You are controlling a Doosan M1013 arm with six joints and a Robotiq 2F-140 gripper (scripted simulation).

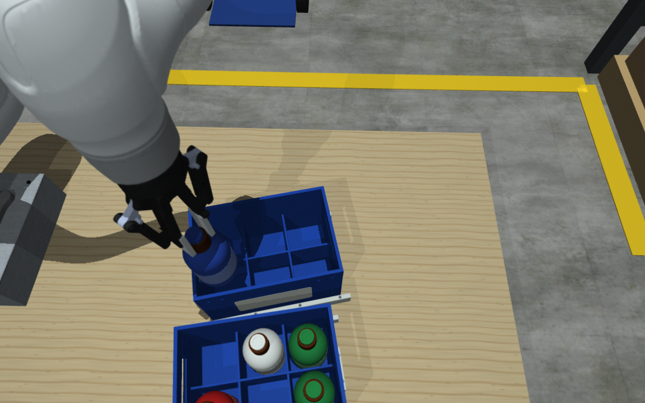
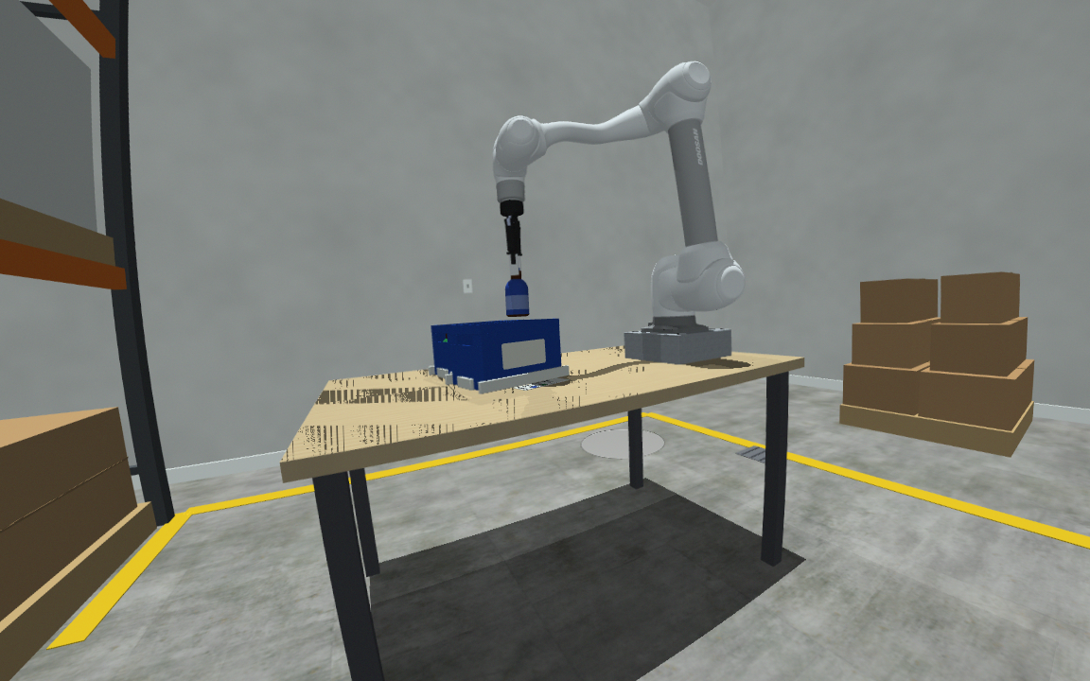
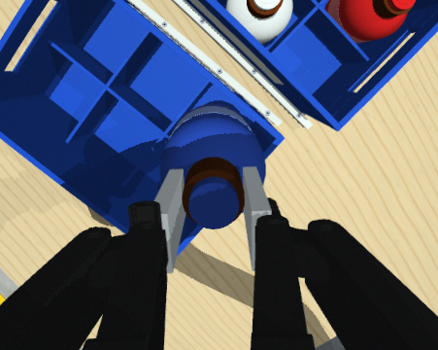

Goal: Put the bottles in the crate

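The blue bottle is 8 cm below my hand. Also, from my hand: pick list 2 cm ahead, 19 cm to the left, 35 cm below; then white bottle 8 cm ahead, 12 cm to the right, 26 cm below; then red bottle 1 cm ahead, 23 cm to the right, 26 cm below.
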